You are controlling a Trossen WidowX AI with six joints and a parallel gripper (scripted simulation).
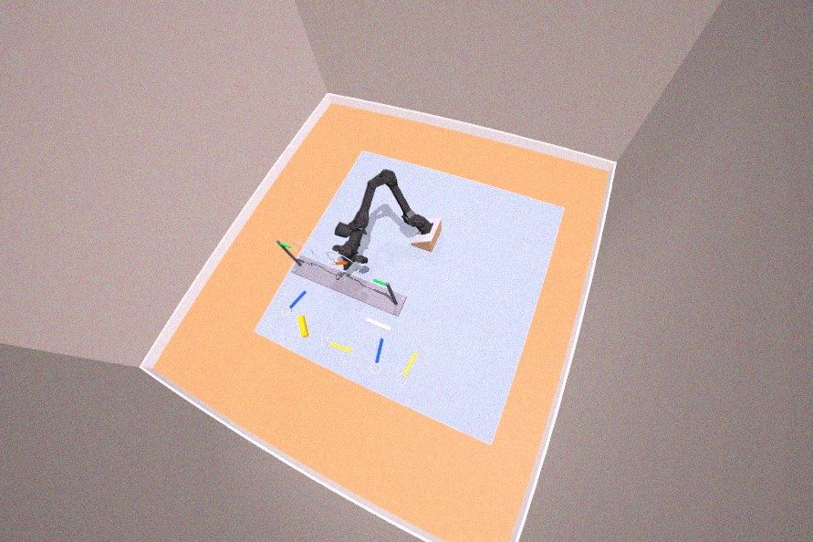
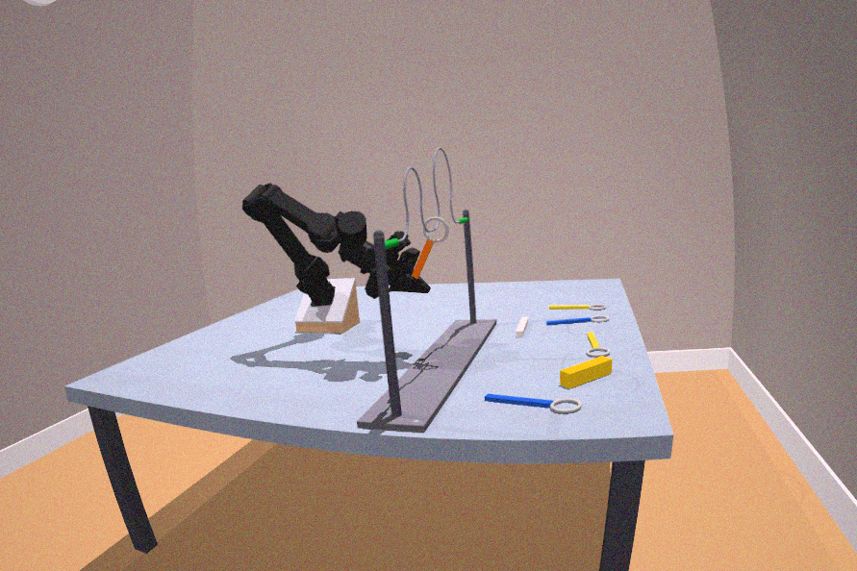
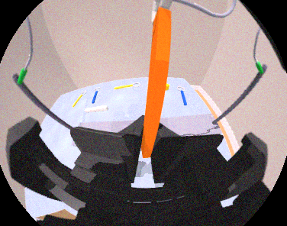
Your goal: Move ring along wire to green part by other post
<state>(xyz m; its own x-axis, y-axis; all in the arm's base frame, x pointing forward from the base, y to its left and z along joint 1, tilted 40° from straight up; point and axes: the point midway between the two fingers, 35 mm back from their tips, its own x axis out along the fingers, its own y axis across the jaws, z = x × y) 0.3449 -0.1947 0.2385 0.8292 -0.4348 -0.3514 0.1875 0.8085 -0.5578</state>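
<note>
Now: gripper tip 90 mm below the ring with orange handle, 10 mm to the left of it and 10 mm short of it. From my gripper tip the other things lie so: yellow block (310 mm ahead, 150 mm to the right, 140 mm below); ring with blue handle (260 mm to the right, 230 mm ahead, 150 mm below); white bar (220 mm to the left, 180 mm ahead, 140 mm below).
</note>
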